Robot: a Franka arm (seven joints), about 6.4 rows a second.
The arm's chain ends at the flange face. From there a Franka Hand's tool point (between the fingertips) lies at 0.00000 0.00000 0.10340 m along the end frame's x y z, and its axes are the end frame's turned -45 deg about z.
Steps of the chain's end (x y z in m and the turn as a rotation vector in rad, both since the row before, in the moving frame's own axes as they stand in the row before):
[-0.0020 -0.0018 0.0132 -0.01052 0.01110 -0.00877]
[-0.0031 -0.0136 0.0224 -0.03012 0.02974 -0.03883]
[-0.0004 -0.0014 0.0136 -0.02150 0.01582 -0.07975]
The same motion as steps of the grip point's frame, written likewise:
[-0.0001 -0.0011 0.0132 -0.01529 0.00041 -0.00877]
[0.0075 -0.0074 0.0223 -0.04233 -0.00027 -0.03883]
[0.0004 0.0015 0.0136 -0.02639 -0.00402 -0.07975]

